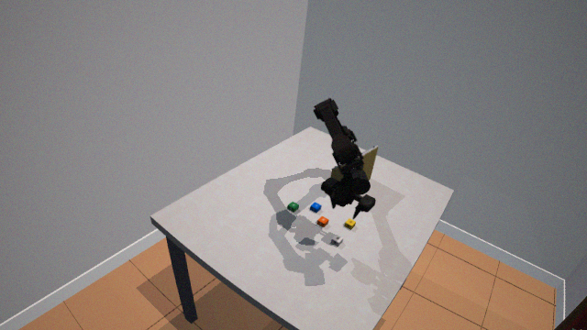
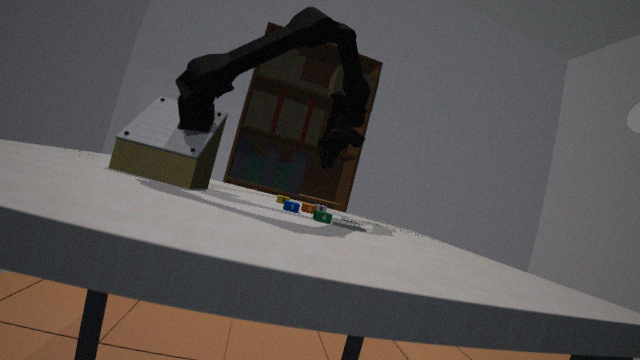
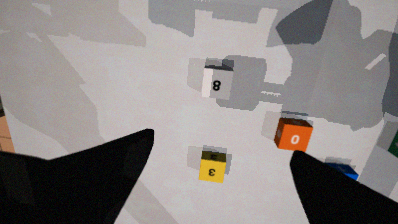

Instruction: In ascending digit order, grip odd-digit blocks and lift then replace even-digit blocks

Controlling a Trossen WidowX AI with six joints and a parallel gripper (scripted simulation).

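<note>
My gripper tip is now 120 mm above the orange block, 90 mm to the left of it and 40 mm past it. From my gripper tip the other things lie so: blue block: 160 mm to the right, 120 mm below, 100 mm behind; white block: 120 mm below, 10 mm to the left, 10 mm ahead; yellow block: 120 mm below, 100 mm behind.
</note>
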